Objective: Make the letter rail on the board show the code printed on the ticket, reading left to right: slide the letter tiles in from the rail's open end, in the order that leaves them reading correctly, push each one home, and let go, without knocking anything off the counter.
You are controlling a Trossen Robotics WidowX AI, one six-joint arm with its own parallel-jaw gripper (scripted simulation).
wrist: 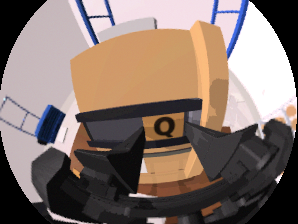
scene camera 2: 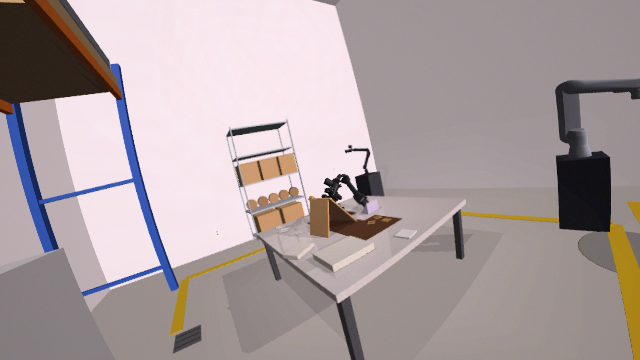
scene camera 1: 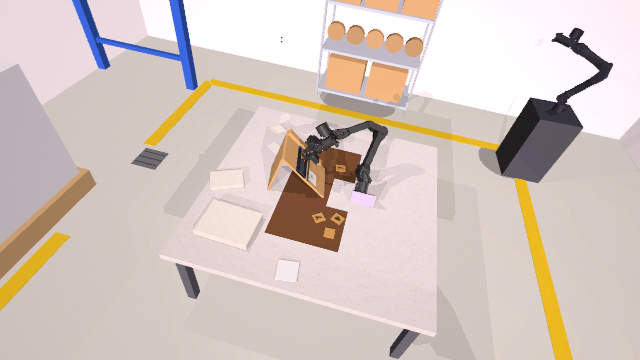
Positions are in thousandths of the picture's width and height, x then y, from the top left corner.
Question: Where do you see a letter tile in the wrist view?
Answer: At 565, 565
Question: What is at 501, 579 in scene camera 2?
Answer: A wooden board.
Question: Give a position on a wooden board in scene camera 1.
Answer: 454, 418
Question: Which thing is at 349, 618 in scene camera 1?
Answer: A cream box.
